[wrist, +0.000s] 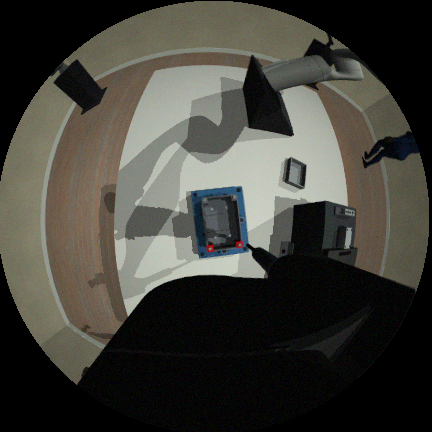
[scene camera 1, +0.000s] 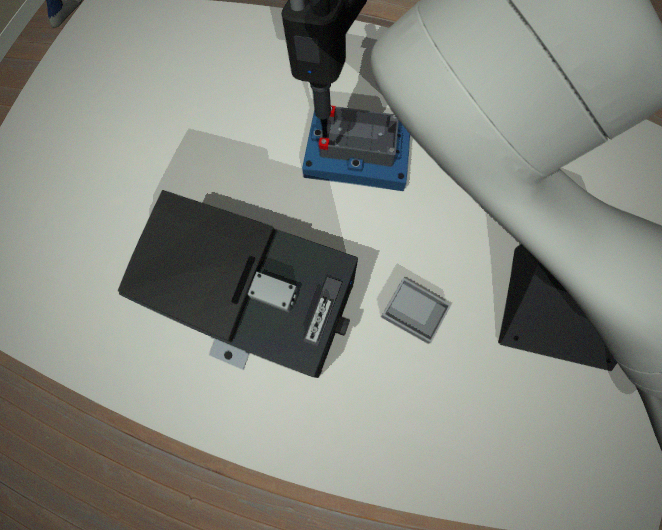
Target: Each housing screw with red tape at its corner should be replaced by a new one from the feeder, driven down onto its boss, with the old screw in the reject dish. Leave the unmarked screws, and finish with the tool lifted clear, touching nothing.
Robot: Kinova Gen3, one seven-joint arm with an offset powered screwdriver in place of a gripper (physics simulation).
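Places are measured from the arm's base along level axes (x ahead, y left, z up), in metres.
Pixels of known places: hand, tool point: (wrist: 247, 244) (scene camera 1: 325, 136); arm's base, link origin: (wrist: 268, 79).
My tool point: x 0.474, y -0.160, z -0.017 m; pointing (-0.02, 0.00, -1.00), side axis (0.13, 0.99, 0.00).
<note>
For each thing: its top centre in the pictures, then the offset to it from my tool point. "pt": a spot on its surface instead.
- dark grey housing, top centre: (scene camera 1: 359, 129) (wrist: 222, 222) 0.048 m back, 0.043 m right, 0.032 m down
- blue fixture, top centre: (scene camera 1: 359, 137) (wrist: 220, 222) 0.048 m back, 0.043 m right, 0.058 m down
- unmarked screw, top centre: (scene camera 1: 391, 149) (wrist: 234, 196) 0.102 m back, 0.011 m right, 0.028 m down
- screwdriver, top centre: (scene camera 1: 323, 113) (wrist: 257, 252) 0.001 m ahead, 0.000 m left, 0.064 m up
- feeder, top centre: (scene camera 1: 224, 272) (wrist: 344, 263) 0.082 m ahead, 0.238 m left, 0.064 m up
- reject dish, top centre: (scene camera 1: 417, 310) (wrist: 297, 171) 0.174 m back, 0.220 m left, 0.085 m down
- white block, surface spot: (scene camera 1: 271, 290) (wrist: 348, 237) pt 0.021 m ahead, 0.250 m left, 0.064 m up
The dark grey housing (scene camera 1: 358, 156) (wrist: 238, 220) sits in the blue fixture (scene camera 1: 353, 177) (wrist: 198, 225). Red tape marks two corners: the near-left one (scene camera 1: 324, 143) (wrist: 239, 244) and the far-left one (scene camera 1: 332, 111) (wrist: 210, 248) in the scene view. A screw head shows at each in the wrist view. An unmarked screw (scene camera 1: 392, 149) (wrist: 234, 198) sits at another corner. My screwdriver (scene camera 1: 324, 136) (wrist: 248, 245) points down with its tip close to the near-left taped corner; contact cannot be told. No screw shows on its bit. The feeder (scene camera 1: 331, 262) (wrist: 322, 217) holds screws in its rail (scene camera 1: 318, 320) (wrist: 347, 212). The reject dish (scene camera 1: 415, 309) (wrist: 295, 173) looks empty.
A white block (scene camera 1: 271, 290) (wrist: 345, 237) stands out on the feeder's top. A small grey tab (scene camera 1: 228, 354) (wrist: 286, 248) sticks out at its side. The arm's black pedestal (scene camera 1: 546, 320) (wrist: 265, 107) stands beyond the dish. My forearm (scene camera 1: 496, 99) passes above the table's right side.
</note>
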